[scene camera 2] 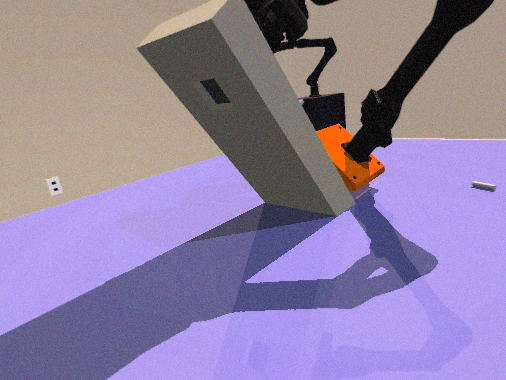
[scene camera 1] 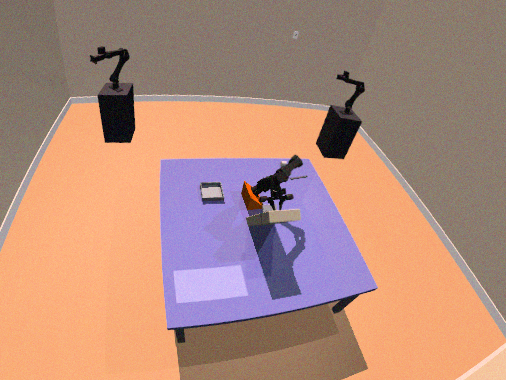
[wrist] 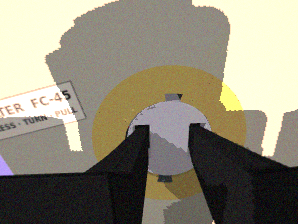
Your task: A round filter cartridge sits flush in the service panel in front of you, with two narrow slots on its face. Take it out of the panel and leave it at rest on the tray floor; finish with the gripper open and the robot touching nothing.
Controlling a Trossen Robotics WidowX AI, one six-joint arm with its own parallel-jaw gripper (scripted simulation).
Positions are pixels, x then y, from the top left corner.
Scene:
round grey filter cartridge: wrist 168, 122; not seen in scene camera 2 (hidden by a panel); not seen in scene camera 1 (hidden by a panel)

